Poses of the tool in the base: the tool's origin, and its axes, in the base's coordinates. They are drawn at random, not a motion.
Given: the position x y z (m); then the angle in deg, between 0 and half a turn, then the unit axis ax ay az.
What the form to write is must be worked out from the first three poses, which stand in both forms.
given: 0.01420, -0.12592, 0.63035, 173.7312, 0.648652, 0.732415, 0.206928
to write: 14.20, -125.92, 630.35, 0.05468, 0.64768, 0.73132, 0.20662
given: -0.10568, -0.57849, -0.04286, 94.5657, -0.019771, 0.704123, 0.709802
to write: -105.68, -578.49, -42.86, 0.67838, -0.01453, 0.51733, 0.52150
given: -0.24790, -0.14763, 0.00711, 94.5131, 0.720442, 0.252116, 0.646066
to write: -247.90, -147.63, 7.11, 0.67872, 0.52909, 0.18515, 0.47447
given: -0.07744, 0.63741, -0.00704, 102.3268, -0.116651, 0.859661, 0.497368
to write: -77.44, 637.41, -7.04, 0.62710, -0.09086, 0.66962, 0.38742
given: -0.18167, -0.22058, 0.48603, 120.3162, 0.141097, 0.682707, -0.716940
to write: -181.67, -220.58, 486.03, 0.49761, 0.12239, 0.59218, -0.62187
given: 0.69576, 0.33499, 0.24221, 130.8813, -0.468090, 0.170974, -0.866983
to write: 695.76, 334.99, 242.21, 0.41564, -0.42574, 0.15551, -0.78855
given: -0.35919, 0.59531, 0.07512, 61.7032, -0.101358, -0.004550, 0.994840
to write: -359.19, 595.31, 75.12, 0.85850, -0.05198, -0.00233, 0.51017
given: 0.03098, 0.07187, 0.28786, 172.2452, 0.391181, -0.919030, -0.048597
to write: 30.98, 71.87, 287.86, 0.06762, 0.39029, -0.91693, -0.04849
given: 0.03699, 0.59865, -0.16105, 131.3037, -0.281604, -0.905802, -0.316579
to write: 36.99, 598.65, -161.05, 0.41228, -0.25656, -0.82524, -0.28842
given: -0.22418, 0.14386, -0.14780, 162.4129, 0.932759, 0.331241, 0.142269
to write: -224.18, 143.86, -147.80, 0.15287, 0.92179, 0.32735, 0.14060
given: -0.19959, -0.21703, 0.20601, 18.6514, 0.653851, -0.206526, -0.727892
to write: -199.59, -217.03, 206.01, 0.98678, 0.10595, -0.03347, -0.11795
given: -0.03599, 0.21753, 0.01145, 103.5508, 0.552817, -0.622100, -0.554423
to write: -35.99, 217.53, 11.45, 0.61875, 0.43429, -0.48872, -0.43555
